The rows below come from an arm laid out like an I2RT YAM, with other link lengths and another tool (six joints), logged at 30 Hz.
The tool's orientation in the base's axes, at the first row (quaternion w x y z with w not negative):
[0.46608, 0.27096, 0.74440, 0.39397]
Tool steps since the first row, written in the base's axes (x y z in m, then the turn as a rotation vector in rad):
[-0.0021, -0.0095, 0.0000, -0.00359, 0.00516, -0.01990]
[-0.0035, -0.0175, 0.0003, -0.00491, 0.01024, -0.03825]
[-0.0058, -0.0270, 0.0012, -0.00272, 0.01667, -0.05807]
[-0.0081, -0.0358, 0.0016, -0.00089, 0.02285, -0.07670]
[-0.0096, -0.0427, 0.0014, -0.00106, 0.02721, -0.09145]
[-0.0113, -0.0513, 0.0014, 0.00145, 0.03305, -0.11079]
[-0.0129, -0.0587, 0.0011, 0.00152, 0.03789, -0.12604]
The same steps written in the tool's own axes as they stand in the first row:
[-0.0064, -0.0052, -0.0051, 0.01504, -0.01403, 0.00354]
[-0.0122, -0.0094, -0.0091, 0.02832, -0.02672, 0.00872]
[-0.0190, -0.0139, -0.0146, 0.04188, -0.03978, 0.01791]
[-0.0250, -0.0184, -0.0197, 0.05483, -0.05199, 0.02639]
[-0.0296, -0.0223, -0.0233, 0.06535, -0.06201, 0.03146]
[-0.0355, -0.0271, -0.0277, 0.07809, -0.07498, 0.04062]
[-0.0404, -0.0314, -0.0316, 0.08911, -0.08514, 0.04619]

